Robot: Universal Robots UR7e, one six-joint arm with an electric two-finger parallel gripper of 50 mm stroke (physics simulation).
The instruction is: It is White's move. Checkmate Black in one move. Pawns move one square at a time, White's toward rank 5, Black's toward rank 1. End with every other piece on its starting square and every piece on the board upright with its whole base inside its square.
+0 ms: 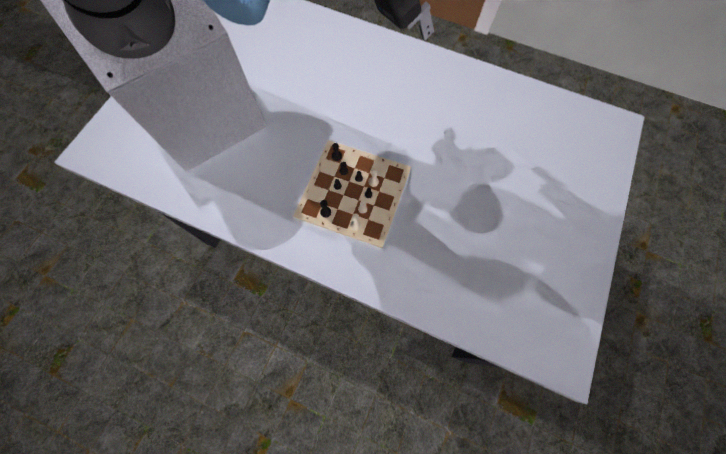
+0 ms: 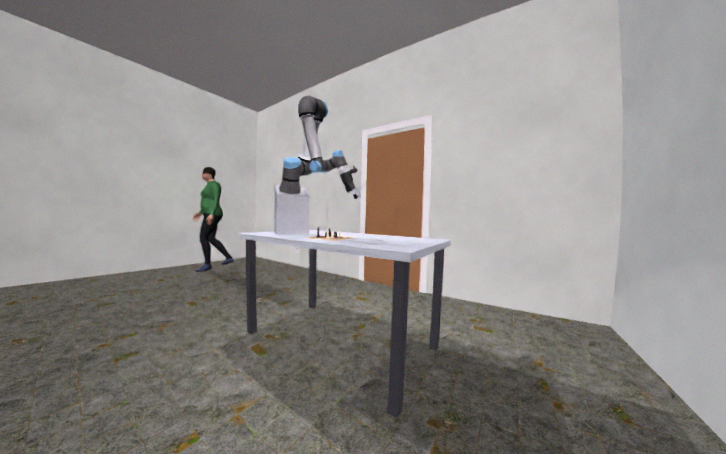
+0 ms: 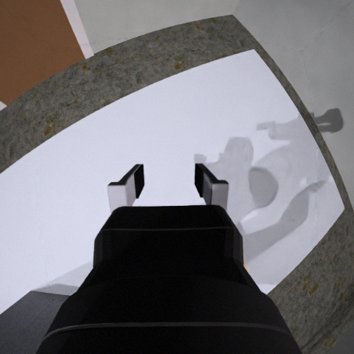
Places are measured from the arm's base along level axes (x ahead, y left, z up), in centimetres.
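Pixels of known places: gripper, between the fingertips: [image 1: 418, 26] [image 2: 357, 198]; arm's base, origin of its link: [image 1: 124, 12] [image 2: 289, 190].
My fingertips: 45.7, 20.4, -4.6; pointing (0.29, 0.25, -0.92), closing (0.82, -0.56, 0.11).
Ahead of a thing's pixels: the offset from my fingertips to its middle, as dx, dy, dz. "pt": to the spot under its first point. Level surfaces: height alone.
The chessboard @(pt +3.6, -15.7, -26.3) [image 1: 395, 172] [image 2: 348, 238] lies on the table with brown and cream squares. Three white pieces stand on it: one @(-0.5, -19.9, -23.7) [image 1: 374, 179] toward the far side, one @(-0.5, -27.5, -24.6) [image 1: 363, 207] nearer, and one @(-0.6, -31.8, -23.1) [image 1: 354, 223] close to the near edge. Several black pieces stand among them, including a tall one @(-11.3, -16.5, -23.7) [image 1: 335, 152] in the far left corner region, a tall one @(-8.2, -31.2, -23.1) [image 1: 324, 208] near the left front, and a small one @(-0.5, -23.5, -24.7) [image 1: 368, 193] between two white pieces. All look upright; exact types are too small to tell. My gripper [image 1: 425, 21] [image 2: 356, 195] [image 3: 169, 173] is open and empty, high above the table and away from the board.
The white table @(dz -26.9) [image 1: 513, 107] [image 2: 396, 243] [image 3: 165, 120] carries the grey robot pedestal [image 1: 187, 101] [image 2: 291, 214] left of the board. Arm shadows fall across the table and board. A brown door [image 2: 393, 187] is in the wall behind. A person in green [image 2: 210, 198] is beyond the table.
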